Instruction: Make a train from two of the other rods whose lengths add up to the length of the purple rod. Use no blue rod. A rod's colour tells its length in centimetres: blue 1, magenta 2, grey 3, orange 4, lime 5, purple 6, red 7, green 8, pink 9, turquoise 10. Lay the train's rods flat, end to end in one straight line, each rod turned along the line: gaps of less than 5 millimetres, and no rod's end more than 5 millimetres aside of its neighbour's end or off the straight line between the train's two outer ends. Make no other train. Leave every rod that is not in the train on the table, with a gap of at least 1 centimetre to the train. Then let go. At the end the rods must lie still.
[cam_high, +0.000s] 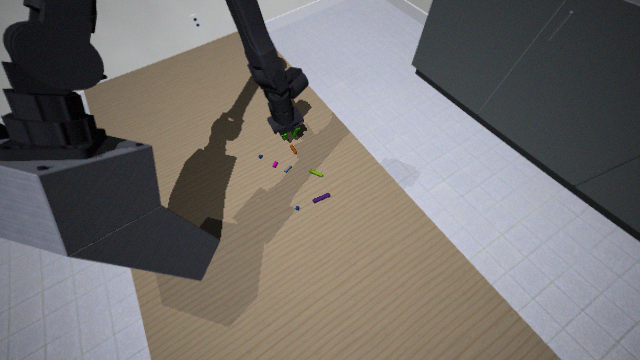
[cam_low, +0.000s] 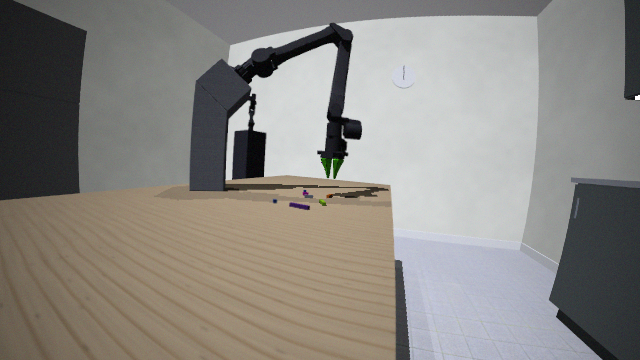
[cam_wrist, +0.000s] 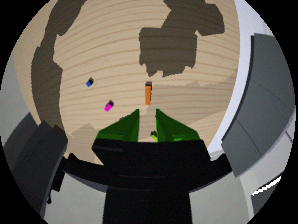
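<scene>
Now: the orange rod 70 mm below my hand. The rest, counted from my hand: magenta rod (80 mm behind, 40 mm to the right, 70 mm below); lime rod (50 mm ahead, 130 mm to the right, 70 mm below); grey rod (40 mm behind, 80 mm to the right, 70 mm below).
</scene>
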